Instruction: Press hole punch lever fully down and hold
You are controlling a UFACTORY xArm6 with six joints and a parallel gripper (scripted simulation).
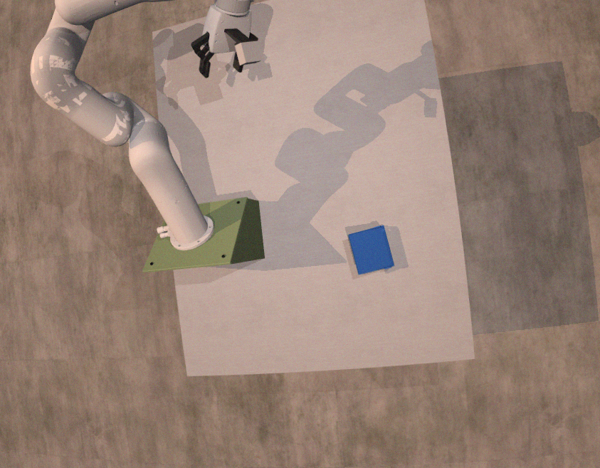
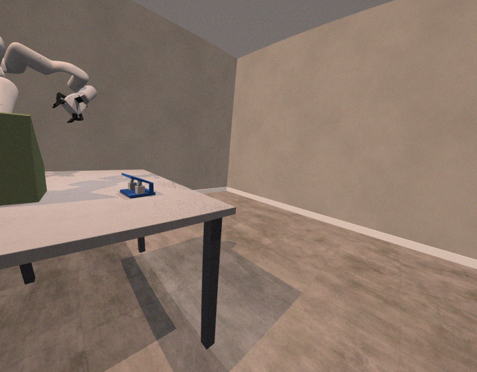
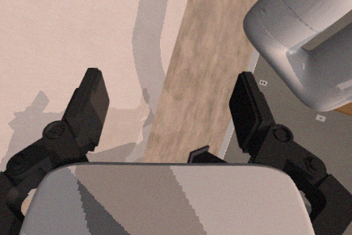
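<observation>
Now: the lever 220 mm ahead of my hand, 490 mm to the right of it and 290 mm below it. From my hand the other things lie so: blue hole punch: 230 mm ahead, 490 mm to the right, 310 mm below.
</observation>
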